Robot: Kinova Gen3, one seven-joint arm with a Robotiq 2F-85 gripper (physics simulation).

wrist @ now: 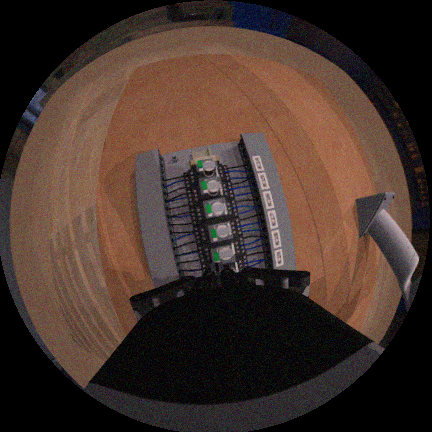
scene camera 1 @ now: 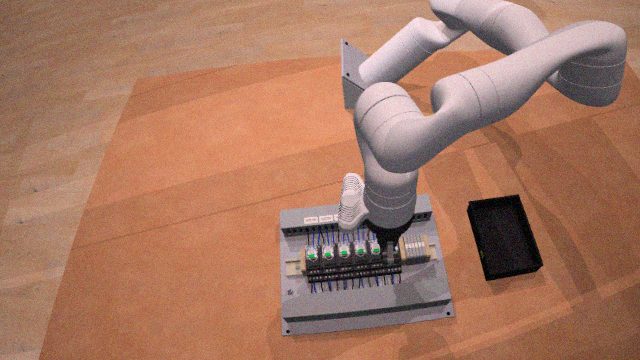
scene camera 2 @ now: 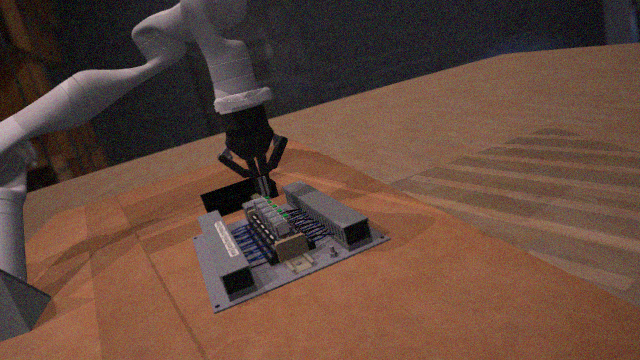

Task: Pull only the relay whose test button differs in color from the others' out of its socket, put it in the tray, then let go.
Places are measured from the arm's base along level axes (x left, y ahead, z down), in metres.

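Where they show: gripper, fingertip midpoint: (wrist: pixel 217 269) (scene camera 1: pixel 385 250) (scene camera 2: pixel 265 195); arm's base, link origin: (wrist: pixel 375 220) (scene camera 1: pixel 372 78).
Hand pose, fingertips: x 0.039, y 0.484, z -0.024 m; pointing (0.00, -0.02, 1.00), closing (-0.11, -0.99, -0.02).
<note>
Each offset is from my fingertips to the top centre of the thing.
Several relays @[dx -0.075, dy +0.000, dz -0.002 m] (scene camera 1: pixel 344 251) (wrist: pixel 218 208) with green test buttons sit upright in a row of sockets on the grey panel @[dx -0.045, dy -0.005, dz +0.058 m] (scene camera 1: pixel 306 302) (scene camera 2: pixel 265 275). My gripper (scene camera 1: pixel 391 257) (scene camera 2: pixel 263 186) (wrist: pixel 217 269) points down over the socket position at the row's right end in scene view 1, beside the terminal blocks. Its fingers are shut close together, and no relay shows between them. They hide most of that end position, where a small pale part shows beside them; no button colour can be read there. The black tray @[dx +0.239, dy -0.058, dz +0.033 m] (scene camera 1: pixel 515 273) (scene camera 2: pixel 227 198) stands apart, right of the panel in scene view 1.
Grey wire ducts @[dx -0.030, dy +0.084, dz +0.025 m] (scene camera 1: pixel 367 309) (scene camera 2: pixel 327 212) (wrist: pixel 152 215) rise along both long sides of the relay row. Blue and black wires run from them to the sockets. Grey terminal blocks @[dx +0.057, dy -0.023, dz +0.022 m] (scene camera 1: pixel 416 247) stand close beside the fingers. The arm's mounting plate (scene camera 1: pixel 352 80) (wrist: pixel 372 210) stands behind the panel.
</note>
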